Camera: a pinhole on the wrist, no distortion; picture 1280 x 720 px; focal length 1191.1 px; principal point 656.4 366.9 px. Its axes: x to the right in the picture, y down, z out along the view. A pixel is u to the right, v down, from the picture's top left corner.
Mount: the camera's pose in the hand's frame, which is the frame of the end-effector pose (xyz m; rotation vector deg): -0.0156 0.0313 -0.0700 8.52 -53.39 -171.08
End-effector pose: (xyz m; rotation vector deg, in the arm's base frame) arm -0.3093 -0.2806 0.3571 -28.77 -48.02 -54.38
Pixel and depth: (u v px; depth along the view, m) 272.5 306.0 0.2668
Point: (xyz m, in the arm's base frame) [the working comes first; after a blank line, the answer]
In the camera's frame: -0.0860 -0.0136 0.2668

-0.1843 -0.0996 0.4772
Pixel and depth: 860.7 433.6 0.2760
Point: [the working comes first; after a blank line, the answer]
In the camera's frame: 0.0473 0.0155 0.2760

-0.2519 -0.0357 0.3770
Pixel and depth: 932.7 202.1 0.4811
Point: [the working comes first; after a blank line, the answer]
In the camera's frame: 0.1116 -0.0666 0.4811

-0.1675 0.1783 0.3759
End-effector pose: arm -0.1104 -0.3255 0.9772 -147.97 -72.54 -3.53
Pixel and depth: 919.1 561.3 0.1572
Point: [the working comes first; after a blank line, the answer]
In the camera's frame: 0.0347 0.0257 0.1572

-0.0796 -0.4153 0.8783
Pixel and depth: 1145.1 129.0 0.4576
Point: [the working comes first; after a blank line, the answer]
In the camera's frame: 0.1878 -0.0914 0.4576

0.0013 -0.6632 0.6346
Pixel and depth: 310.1 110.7 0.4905
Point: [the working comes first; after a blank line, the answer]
In the camera's frame: -0.1426 -0.1055 0.4905

0.2327 -0.4248 0.6291
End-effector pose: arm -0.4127 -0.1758 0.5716 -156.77 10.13 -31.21
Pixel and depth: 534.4 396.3 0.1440
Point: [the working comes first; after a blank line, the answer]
In the camera's frame: -0.0147 0.0036 0.1440

-0.4119 -0.2605 0.4828
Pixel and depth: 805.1 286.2 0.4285
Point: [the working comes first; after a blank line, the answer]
In the camera's frame: 0.0535 -0.0290 0.4285

-0.4266 -0.3519 0.2034
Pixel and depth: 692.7 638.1 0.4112
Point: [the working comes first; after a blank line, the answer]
In the camera's frame: 0.0125 0.0936 0.4112

-0.3608 -0.2393 0.2050
